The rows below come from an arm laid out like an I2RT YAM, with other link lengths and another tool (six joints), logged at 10 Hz.
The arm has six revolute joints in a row. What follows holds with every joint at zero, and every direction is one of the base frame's. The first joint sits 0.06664 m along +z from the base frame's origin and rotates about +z. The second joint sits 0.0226 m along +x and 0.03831 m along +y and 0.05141 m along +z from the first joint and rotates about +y. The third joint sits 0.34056 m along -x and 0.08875 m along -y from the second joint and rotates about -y. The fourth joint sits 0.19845 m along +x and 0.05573 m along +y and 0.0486 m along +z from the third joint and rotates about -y. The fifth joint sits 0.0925 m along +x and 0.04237 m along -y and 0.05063 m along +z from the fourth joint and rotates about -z. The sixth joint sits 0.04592 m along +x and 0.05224 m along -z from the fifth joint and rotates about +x. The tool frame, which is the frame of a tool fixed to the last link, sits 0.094 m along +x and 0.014 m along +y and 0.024 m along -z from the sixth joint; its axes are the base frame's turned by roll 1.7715, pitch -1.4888 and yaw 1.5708 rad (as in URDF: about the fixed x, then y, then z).
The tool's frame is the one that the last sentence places.
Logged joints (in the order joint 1, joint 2, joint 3, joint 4, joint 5, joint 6), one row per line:
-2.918 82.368 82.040 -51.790 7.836 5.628
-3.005 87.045 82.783 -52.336 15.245 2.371
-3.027 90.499 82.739 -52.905 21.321 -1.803
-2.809 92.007 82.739 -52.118 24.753 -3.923
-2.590 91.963 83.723 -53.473 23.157 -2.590
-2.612 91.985 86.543 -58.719 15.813 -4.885
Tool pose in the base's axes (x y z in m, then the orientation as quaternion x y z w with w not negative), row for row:
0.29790 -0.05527 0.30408 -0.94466 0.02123 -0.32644 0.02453
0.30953 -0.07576 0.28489 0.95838 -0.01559 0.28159 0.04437
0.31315 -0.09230 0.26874 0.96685 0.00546 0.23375 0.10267
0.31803 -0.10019 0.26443 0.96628 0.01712 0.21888 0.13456
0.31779 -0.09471 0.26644 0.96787 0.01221 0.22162 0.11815
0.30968 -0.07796 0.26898 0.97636 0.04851 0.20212 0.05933
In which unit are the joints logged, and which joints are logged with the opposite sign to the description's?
The joints are logged in degrees. Opposite sign: none.
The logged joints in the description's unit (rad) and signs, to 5 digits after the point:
-0.05093 1.43759 1.43187 -0.90391 0.13676 0.09823
-0.05245 1.51922 1.44484 -0.91344 0.26608 0.04138
-0.05283 1.57951 1.44407 -0.92337 0.37212 -0.03147
-0.04903 1.60583 1.44407 -0.90963 0.43202 -0.06847
-0.04520 1.60506 1.46124 -0.93328 0.40417 -0.04520
-0.04559 1.60544 1.51046 -1.02484 0.27599 -0.08526

